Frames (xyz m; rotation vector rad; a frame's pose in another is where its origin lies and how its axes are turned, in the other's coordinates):
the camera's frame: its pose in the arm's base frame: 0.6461 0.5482 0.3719 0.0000 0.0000 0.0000
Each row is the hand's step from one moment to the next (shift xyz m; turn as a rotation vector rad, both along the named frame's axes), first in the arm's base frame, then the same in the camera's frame.
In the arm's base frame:
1: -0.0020 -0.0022 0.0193 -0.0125 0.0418 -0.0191
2: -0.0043 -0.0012 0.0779 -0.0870 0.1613 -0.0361
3: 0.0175 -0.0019 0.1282 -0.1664 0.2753 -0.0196
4: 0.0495 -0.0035 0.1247 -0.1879 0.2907 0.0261
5: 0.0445 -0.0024 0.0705 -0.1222 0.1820 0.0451
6: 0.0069 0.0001 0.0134 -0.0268 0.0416 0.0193
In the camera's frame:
1: -0.0020 -0.0022 0.0193 -0.0125 0.0418 -0.0191
2: -0.0043 -0.0012 0.0779 -0.0870 0.1613 -0.0361
3: 0.0175 -0.0019 0.1282 -0.1664 0.2753 -0.0196
4: 0.0495 -0.0035 0.1247 -0.1879 0.2907 0.0261
5: 0.0445 -0.0024 0.0705 -0.1222 0.1820 0.0451
6: 0.0069 0.0001 0.0134 -0.0268 0.0416 0.0193

